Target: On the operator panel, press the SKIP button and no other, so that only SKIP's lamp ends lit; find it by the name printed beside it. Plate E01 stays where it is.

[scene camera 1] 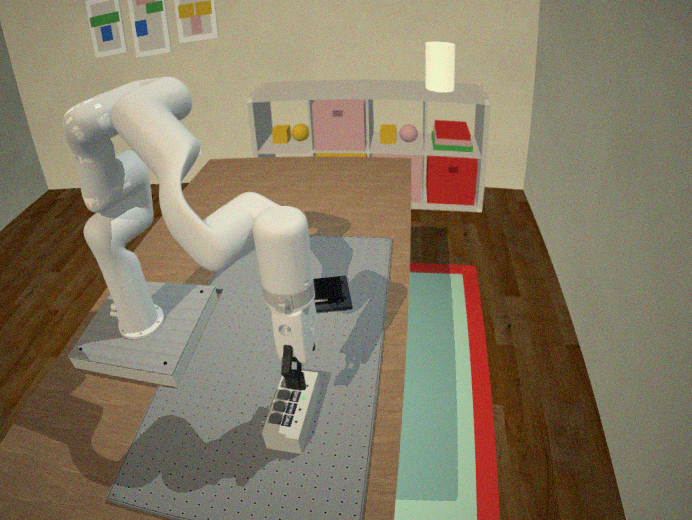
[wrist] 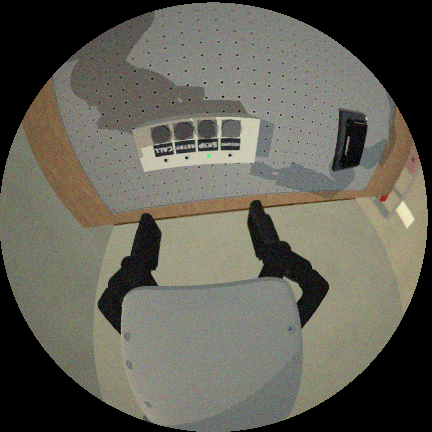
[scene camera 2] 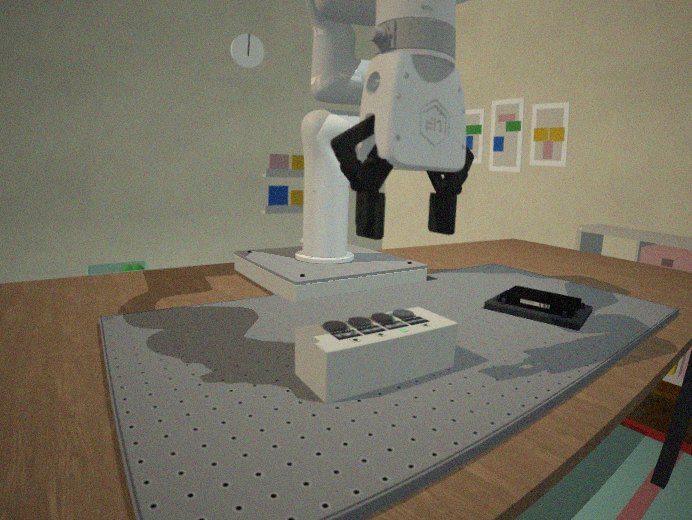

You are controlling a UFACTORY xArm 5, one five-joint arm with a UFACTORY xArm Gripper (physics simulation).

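Frame: origin at the arm's base, x left, y down, z back, level; centimetres.
Where they show: gripper, fingertip midpoint: (scene camera 1: pixel 301 368) (wrist: pixel 200 216) (scene camera 2: pixel 407 235); arm's base, origin of the base link: (scene camera 1: pixel 141 322) (scene camera 2: pixel 324 258).
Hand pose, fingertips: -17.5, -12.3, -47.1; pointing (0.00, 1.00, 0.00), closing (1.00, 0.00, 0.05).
Things, the pixels of their top centre, and the offset from my fingertips, as dx, dy, dz. Level surfaces: height alone.
- pale operator panel, middle of its top: (scene camera 2: pixel 380 323) (wrist: pixel 195 142) (scene camera 1: pixel 290 401) -0.2, +9.8, +3.2
- buttons CALL, middle of its top: (scene camera 2: pixel 335 324) (wrist: pixel 159 134) (scene camera 1: pixel 275 417) -4.6, +9.8, +5.0
- RETRY, middle of its top: (scene camera 2: pixel 359 320) (wrist: pixel 182 131) (scene camera 1: pixel 279 405) -1.6, +9.8, +5.0
- SKIP, middle of its top: (scene camera 2: pixel 382 316) (wrist: pixel 207 129) (scene camera 1: pixel 283 393) +1.4, +9.8, +4.9
- RESUME, middle of its top: (scene camera 2: pixel 403 312) (wrist: pixel 231 128) +4.3, +9.8, +4.9
- SKIP's lamp, middle of its top: (scene camera 2: pixel 404 329) (wrist: pixel 207 155) (scene camera 1: pixel 303 397) +1.3, +10.0, +1.0
- black plate, middle of its top: (scene camera 2: pixel 541 296) (scene camera 1: pixel 315 288) (wrist: pixel 356 145) +37.2, +12.8, +6.6
- grey perforated board, its level: dy +15.4
- wooden table, its level: dy +16.7
The pale operator panel (scene camera 1: pixel 284 440) (scene camera 2: pixel 391 363) (wrist: pixel 249 145) has buttons CALL (wrist: pixel 161 133), RETRY (wrist: pixel 183 130), SKIP (wrist: pixel 207 128) (scene camera 2: pixel 382 318) and RESUME (wrist: pixel 231 128). SKIP's lamp (wrist: pixel 208 156) (scene camera 2: pixel 403 329) (scene camera 1: pixel 303 397) glows green; the other three lamps are dark. My gripper (scene camera 1: pixel 295 383) (scene camera 2: pixel 406 232) (wrist: pixel 200 216) is open and empty, raised above the panel and apart from it. In scene camera 1 its fingers hide the panel's far end. A black plate (scene camera 1: pixel 331 290) (scene camera 2: pixel 539 299) (wrist: pixel 356 142), likely E01, rests on a dark base; its label is unreadable.
The panel and the dark base stand on a grey perforated board (scene camera 1: pixel 223 447) (scene camera 2: pixel 251 447) (wrist: pixel 280 60) on the wooden table (scene camera 1: pixel 358 184) (scene camera 2: pixel 50 391). The arm's base plinth (scene camera 1: pixel 123 363) (scene camera 2: pixel 268 279) stands beside the board. A shelf unit (scene camera 1: pixel 369 89) is beyond the table.
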